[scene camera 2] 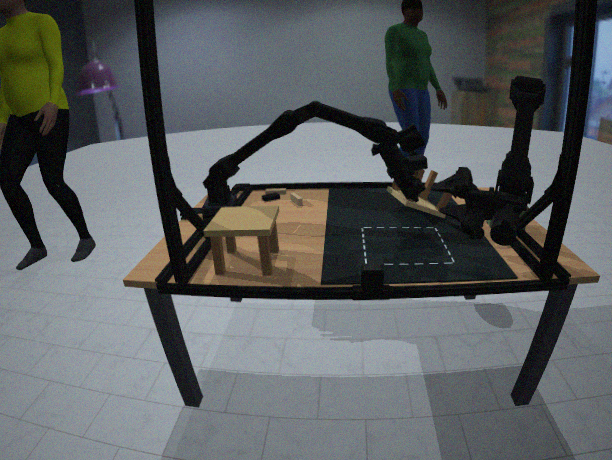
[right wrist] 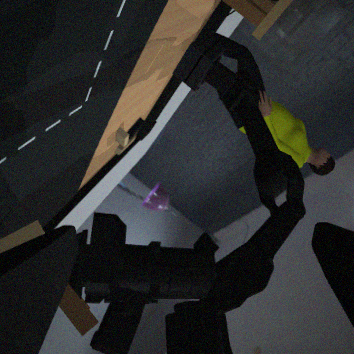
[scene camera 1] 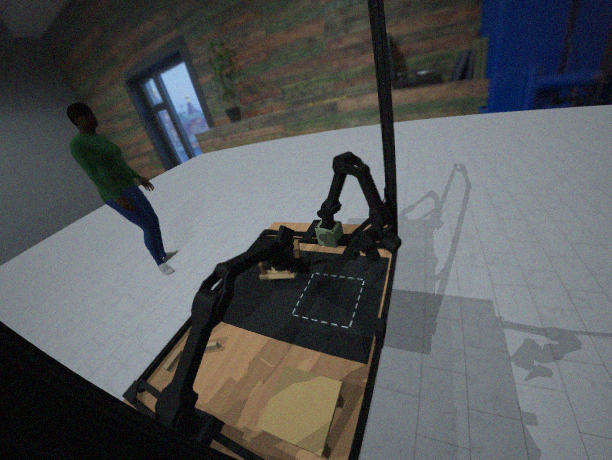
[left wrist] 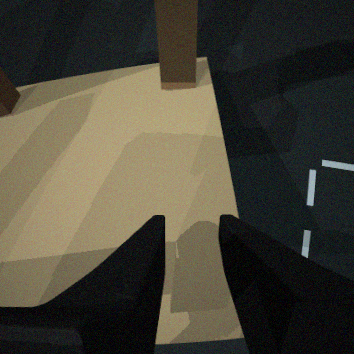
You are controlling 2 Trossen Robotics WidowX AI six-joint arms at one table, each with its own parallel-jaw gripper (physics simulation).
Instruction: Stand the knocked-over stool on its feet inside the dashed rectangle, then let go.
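The small wooden stool point(scene camera 1: 277, 274) point(scene camera 2: 417, 203) lies tipped at the back of the dark mat point(scene camera 1: 272, 315) point(scene camera 2: 345, 246), with its legs pointing up and away. It is outside the dashed rectangle point(scene camera 1: 336, 277) point(scene camera 2: 405, 227) point(left wrist: 310, 186) point(right wrist: 53, 124), just beyond its far edge. My left gripper point(scene camera 1: 288, 256) point(scene camera 2: 411, 189) point(left wrist: 191, 225) is shut on the stool; its pale seat underside point(left wrist: 123, 158) fills the left wrist view. My right gripper point(scene camera 1: 359, 248) point(scene camera 2: 472, 214) point(right wrist: 196, 236) is open and empty, low at the mat's right end beside the stool.
A larger stool point(scene camera 1: 300, 411) point(scene camera 2: 242, 221) stands upright on the bare wood end of the table. A green block point(scene camera 1: 328, 233) sits by the right arm's base. A small black piece point(scene camera 2: 271, 196) and a wooden block point(scene camera 2: 296, 199) lie at the back. A black post point(scene camera 2: 154, 137) point(scene camera 1: 386, 137) rises from the table frame.
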